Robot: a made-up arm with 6 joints.
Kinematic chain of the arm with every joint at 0, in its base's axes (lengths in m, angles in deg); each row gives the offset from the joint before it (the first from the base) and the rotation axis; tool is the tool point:
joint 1: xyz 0 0 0.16 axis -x
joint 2: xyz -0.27 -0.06 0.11 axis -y
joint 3: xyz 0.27 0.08 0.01 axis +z
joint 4: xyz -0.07 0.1 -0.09 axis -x
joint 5: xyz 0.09 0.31 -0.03 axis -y
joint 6: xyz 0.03 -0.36 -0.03 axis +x
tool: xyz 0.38 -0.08 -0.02
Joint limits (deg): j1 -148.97..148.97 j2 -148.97..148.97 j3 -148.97..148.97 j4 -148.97..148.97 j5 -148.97..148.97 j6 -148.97..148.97
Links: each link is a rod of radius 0.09 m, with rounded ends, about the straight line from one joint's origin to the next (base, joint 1, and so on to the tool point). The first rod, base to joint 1, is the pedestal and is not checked.
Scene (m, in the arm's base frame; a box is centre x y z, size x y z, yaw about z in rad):
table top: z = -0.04
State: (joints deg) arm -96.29 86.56 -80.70 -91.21 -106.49 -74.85
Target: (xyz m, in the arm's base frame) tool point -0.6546 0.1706 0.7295
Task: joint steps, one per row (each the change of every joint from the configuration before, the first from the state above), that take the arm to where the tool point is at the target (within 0.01 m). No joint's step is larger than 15 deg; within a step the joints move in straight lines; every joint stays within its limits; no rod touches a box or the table.
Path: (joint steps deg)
1: 12.00 9.42 7.54 -7.75 -3.83 -1.17
2: 12.00 9.42 7.55 -7.75 -3.84 -1.17
3: 12.00 9.41 7.54 -7.76 -3.83 -1.17
4: 12.01 9.42 7.54 -7.75 -3.83 -1.17
5: 12.00 9.42 7.55 -7.75 -3.84 -1.16

